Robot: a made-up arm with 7 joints.
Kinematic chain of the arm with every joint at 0, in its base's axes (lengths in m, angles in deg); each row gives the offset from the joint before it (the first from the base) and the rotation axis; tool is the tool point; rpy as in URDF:
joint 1: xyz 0 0 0.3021 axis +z
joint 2: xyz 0 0 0 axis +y
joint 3: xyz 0 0 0.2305 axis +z
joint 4: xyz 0.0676 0 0 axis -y
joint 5: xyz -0.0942 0 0.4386 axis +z
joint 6: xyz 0 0 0 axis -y
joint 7: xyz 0.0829 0 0 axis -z
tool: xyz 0 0 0 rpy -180 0 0
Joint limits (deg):
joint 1: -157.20..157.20
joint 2: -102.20..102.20
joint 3: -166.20..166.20
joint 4: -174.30..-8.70
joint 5: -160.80..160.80
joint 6: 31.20..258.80
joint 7: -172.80..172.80
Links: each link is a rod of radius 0.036 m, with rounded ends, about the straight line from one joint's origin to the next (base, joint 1, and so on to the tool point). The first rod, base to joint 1, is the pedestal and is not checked.
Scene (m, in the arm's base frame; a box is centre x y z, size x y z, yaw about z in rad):
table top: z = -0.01
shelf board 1: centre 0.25 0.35 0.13 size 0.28 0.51 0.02 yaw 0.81
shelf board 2: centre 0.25 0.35 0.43 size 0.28 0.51 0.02 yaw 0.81
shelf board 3: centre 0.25 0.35 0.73 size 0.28 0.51 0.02 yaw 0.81
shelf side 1: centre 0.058 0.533 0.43 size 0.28 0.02 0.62 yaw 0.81
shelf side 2: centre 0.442 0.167 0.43 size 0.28 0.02 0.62 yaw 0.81
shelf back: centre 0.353 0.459 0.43 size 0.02 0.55 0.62 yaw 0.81
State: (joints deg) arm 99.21 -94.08 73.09 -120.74 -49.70 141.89 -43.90
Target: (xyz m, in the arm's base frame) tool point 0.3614 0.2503 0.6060
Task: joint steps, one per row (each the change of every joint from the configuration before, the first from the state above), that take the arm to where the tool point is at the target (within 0.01 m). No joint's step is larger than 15 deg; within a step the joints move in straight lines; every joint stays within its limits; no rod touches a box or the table.
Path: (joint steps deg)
1: -6.01 4.78 -11.73 -11.79 3.41 0.74 5.47
2: -6.01 4.77 -11.74 -11.79 3.41 0.75 5.46
3: -6.01 4.78 -11.73 -11.79 3.40 0.74 5.47
4: -6.01 4.77 -11.73 -11.78 3.41 0.74 5.46
5: -13.11 13.30 -10.26 12.23 -2.55 -5.96 -7.28
6: -13.11 13.30 -10.26 12.24 -2.56 -5.95 -7.29
7: -13.12 13.31 -10.27 12.24 -2.55 -5.96 -7.29

